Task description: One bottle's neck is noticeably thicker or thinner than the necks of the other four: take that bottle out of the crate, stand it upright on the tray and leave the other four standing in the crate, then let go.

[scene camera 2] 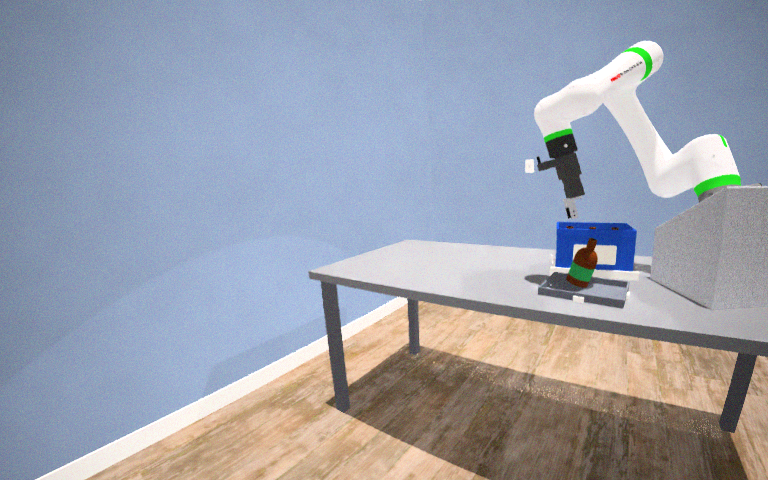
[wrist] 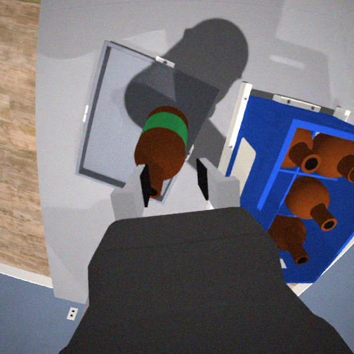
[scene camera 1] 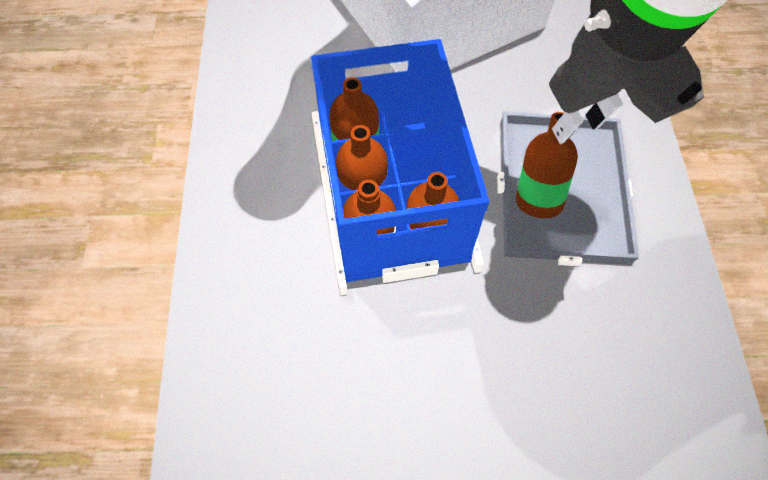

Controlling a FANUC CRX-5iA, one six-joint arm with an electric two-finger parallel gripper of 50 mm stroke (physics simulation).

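Places are measured from the arm's base along level axes (x back, y left, z down), in metres.
Where they show: gripper, fingertip midpoint: point(scene camera 2: 573, 217) point(scene camera 1: 575, 128).
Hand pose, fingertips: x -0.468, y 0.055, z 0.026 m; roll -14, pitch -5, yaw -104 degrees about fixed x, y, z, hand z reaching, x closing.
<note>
After its pixels a point has its place.
A brown bottle with a green band point(scene camera 1: 544, 181) @[x -0.457, y 0.054, z 0.162 m] point(scene camera 2: 583, 268) @[x -0.431, y 0.109, z 0.180 m] point(wrist: 162, 145) is in the grey tray point(scene camera 1: 600, 169) @[x -0.400, y 0.186, z 0.250 m] point(scene camera 2: 608, 297) @[x -0.365, y 0.229, z 0.229 m] point(wrist: 110, 120). It is tilted, its neck leaning toward the robot's base, not upright. My gripper point(scene camera 1: 578, 124) @[x -0.468, y 0.055, z 0.026 m] point(scene camera 2: 570, 213) @[x -0.468, y 0.055, z 0.026 m] point(wrist: 173, 174) is open and empty, above the bottle and apart from it in the second scene view. Four brown bottles point(scene camera 1: 361, 164) @[x -0.404, y -0.198, z 0.132 m] point(wrist: 307, 197) stand in the blue crate point(scene camera 1: 407, 243) @[x -0.519, y -0.155, z 0.162 m] point(scene camera 2: 625, 249) @[x -0.279, y -0.058, z 0.148 m] point(wrist: 260, 120): three along its left side and one at the front right in the first scene view. Their lower parts are hidden.
White strips point(scene camera 1: 410, 271) @[x -0.531, y -0.151, z 0.229 m] point(wrist: 235, 120) edge the crate, and small white clips point(scene camera 1: 569, 260) @[x -0.549, y 0.083, z 0.240 m] point(wrist: 165, 62) sit at the tray's sides. The grey robot pedestal point(scene camera 1: 453, 28) @[x -0.154, y -0.008, z 0.156 m] point(scene camera 2: 707, 254) @[x -0.096, y 0.153, z 0.109 m] stands behind the crate. The crate's wall rises between its bottles and the tray.
</note>
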